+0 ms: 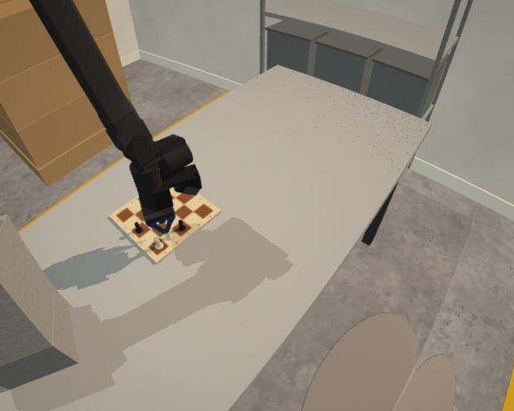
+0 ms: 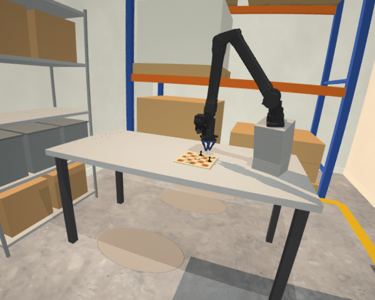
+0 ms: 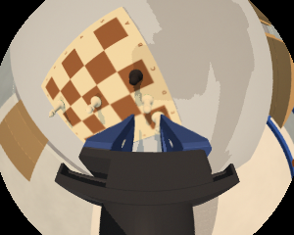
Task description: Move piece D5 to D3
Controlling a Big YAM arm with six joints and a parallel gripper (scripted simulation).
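My gripper is now 70 mm to the right of the chessboard, 50 mm short of it and 50 mm above it.
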